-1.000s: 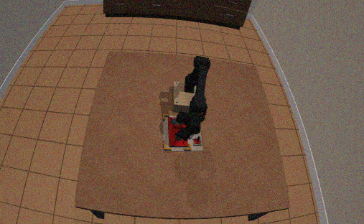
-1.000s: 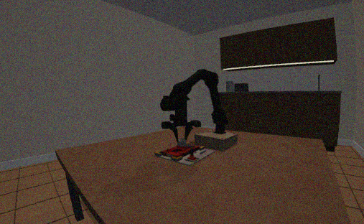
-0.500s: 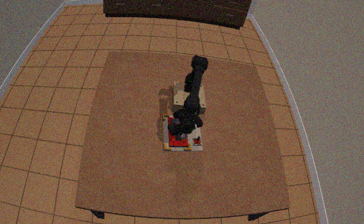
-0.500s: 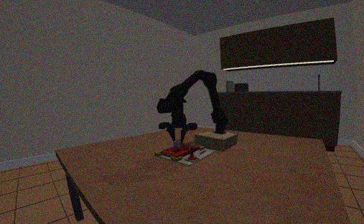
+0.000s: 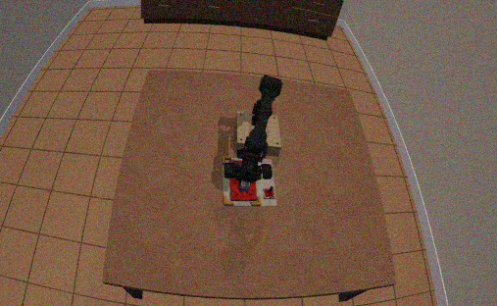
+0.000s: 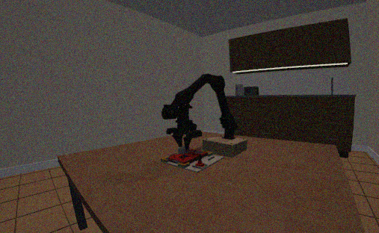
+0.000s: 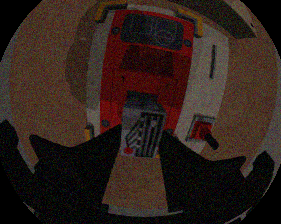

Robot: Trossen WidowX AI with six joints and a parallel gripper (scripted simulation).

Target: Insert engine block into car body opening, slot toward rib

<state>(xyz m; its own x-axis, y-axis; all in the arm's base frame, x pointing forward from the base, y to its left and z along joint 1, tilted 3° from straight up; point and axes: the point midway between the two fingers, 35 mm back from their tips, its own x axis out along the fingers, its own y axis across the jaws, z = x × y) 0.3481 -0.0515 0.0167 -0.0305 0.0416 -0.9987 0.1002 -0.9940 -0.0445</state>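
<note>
Now: gripper tip 1 cm above the grey engine block.
</note>
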